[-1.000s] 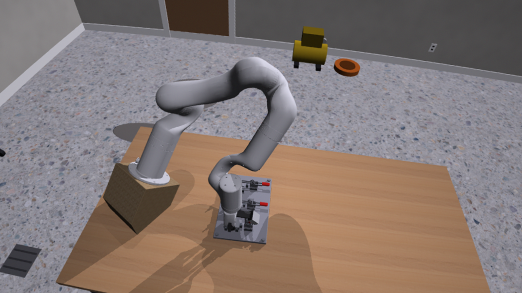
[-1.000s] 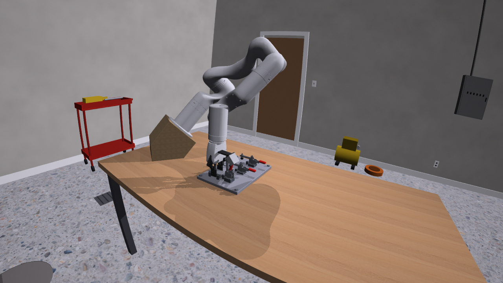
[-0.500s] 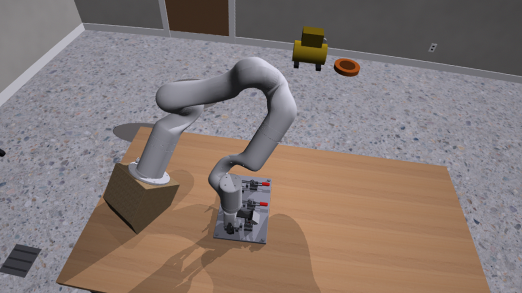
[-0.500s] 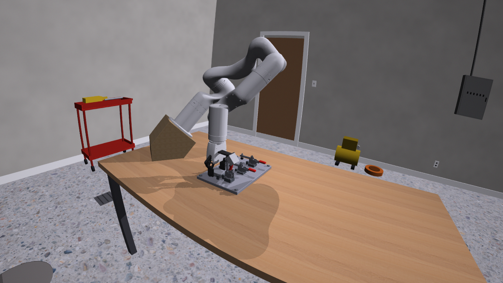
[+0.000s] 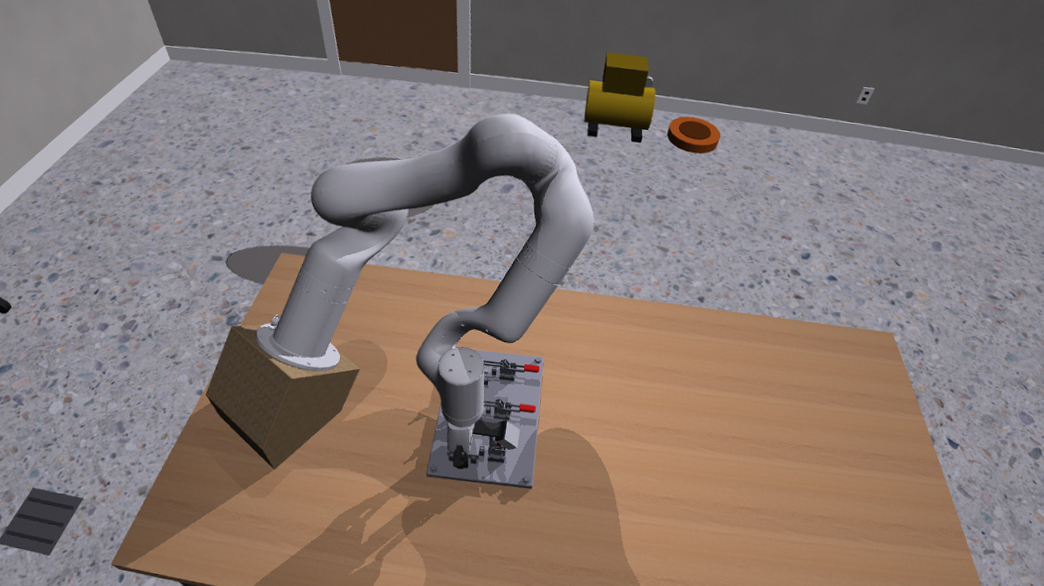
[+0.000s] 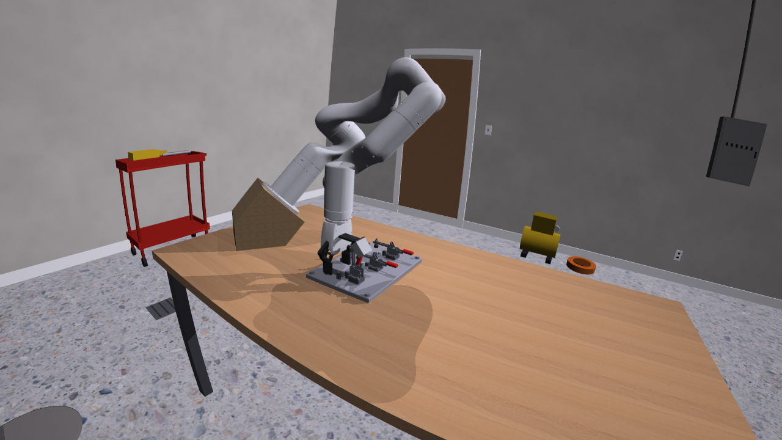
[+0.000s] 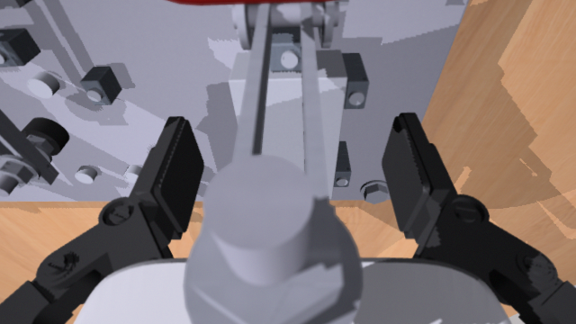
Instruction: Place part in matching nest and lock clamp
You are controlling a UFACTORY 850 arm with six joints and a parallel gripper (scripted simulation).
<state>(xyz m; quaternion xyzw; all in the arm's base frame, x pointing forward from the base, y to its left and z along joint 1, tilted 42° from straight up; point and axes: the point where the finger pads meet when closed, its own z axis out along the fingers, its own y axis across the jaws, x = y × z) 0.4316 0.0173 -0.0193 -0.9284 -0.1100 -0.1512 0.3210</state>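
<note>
My hand is 1 cm above the grey block part. From my hand the other things lie so: grey fixture plate (1 cm ahead, 12 cm to the left, 4 cm below).
</note>
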